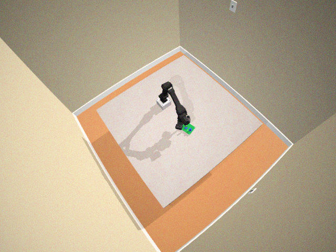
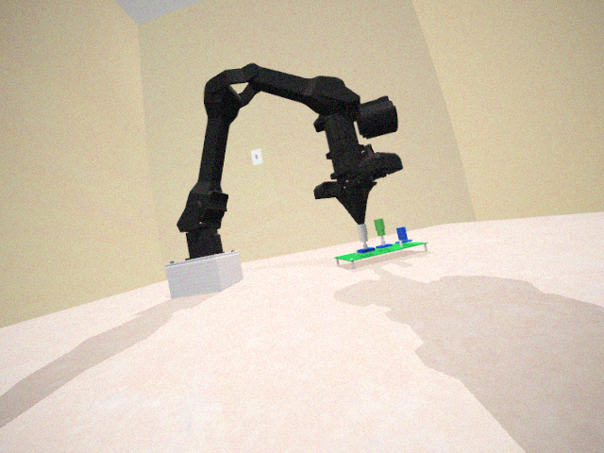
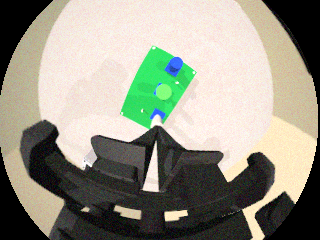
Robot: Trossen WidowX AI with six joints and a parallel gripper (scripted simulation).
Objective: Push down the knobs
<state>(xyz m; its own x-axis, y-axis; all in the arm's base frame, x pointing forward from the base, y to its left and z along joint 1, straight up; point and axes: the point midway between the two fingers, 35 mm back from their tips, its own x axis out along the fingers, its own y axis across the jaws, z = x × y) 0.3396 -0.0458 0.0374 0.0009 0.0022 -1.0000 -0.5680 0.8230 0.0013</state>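
Now: the white knob 1 cm below my gripper tip. Also, from my gripper tip: green knob (4 cm ahead, 3 cm to the left, 2 cm below).
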